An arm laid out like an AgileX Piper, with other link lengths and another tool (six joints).
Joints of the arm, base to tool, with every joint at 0 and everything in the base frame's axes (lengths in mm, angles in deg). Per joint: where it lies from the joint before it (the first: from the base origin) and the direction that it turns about. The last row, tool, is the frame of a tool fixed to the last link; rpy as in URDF.
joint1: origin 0 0 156.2 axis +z
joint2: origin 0 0 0 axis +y
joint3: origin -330.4 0 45.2 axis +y
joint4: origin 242.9 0 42.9 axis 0.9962 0 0.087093
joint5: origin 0 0 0 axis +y
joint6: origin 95.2 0 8.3 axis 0.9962 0 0.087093
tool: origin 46.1 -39 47.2 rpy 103.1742 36.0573 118.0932
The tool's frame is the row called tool.
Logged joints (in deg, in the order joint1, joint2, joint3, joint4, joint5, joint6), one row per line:
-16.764 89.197 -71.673 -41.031 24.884 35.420
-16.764 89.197 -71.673 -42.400 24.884 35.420
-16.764 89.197 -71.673 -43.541 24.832 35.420
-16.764 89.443 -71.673 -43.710 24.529 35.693
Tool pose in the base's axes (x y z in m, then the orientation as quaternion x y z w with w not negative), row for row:
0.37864 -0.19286 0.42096 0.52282 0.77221 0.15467 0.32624
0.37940 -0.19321 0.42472 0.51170 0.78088 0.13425 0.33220
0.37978 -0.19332 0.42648 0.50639 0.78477 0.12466 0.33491
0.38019 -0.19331 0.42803 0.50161 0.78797 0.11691 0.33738
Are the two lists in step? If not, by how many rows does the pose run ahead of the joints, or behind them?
The pose runs 1 row behind the joints: the pose in row i belongs to the joints in row i - 1.
